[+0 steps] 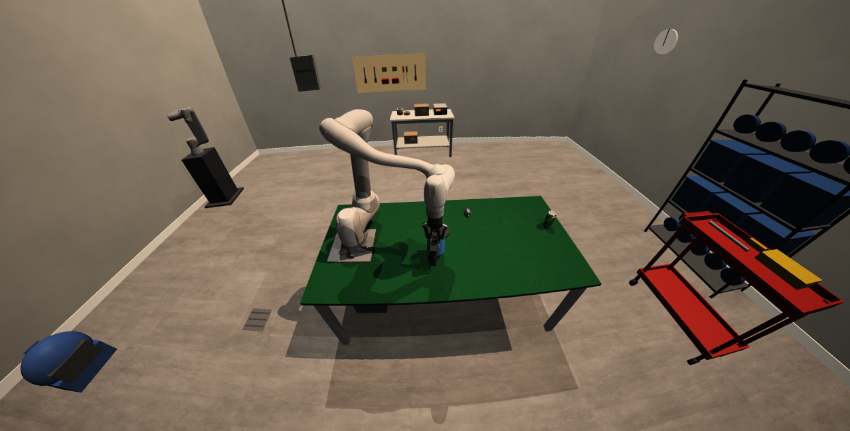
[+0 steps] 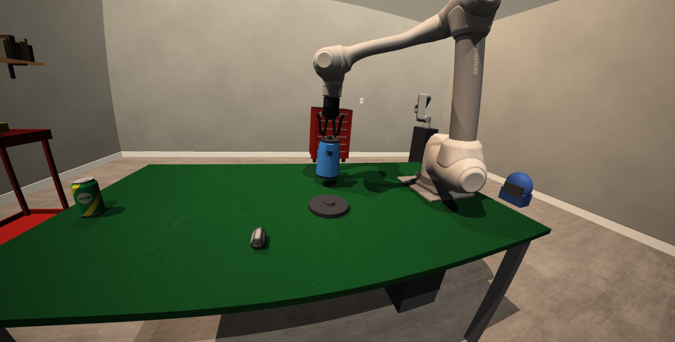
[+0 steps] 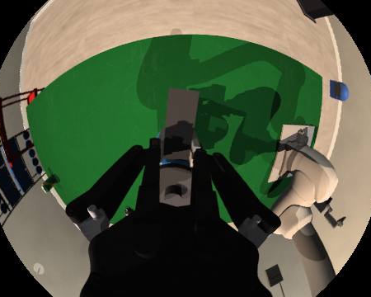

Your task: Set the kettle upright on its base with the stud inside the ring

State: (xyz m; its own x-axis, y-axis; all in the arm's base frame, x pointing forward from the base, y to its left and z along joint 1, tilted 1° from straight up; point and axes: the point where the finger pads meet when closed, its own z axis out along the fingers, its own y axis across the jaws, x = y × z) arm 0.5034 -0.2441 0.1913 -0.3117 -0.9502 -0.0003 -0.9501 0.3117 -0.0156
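Right now the blue kettle is 5 cm below my hand, 3 cm to the left of it and 1 cm ahead of it. Also, from my hand: yellow can (89 cm ahead, 14 cm to the left, 13 cm below); then dark round base (26 cm to the left, 18 cm below, 9 cm ahead).
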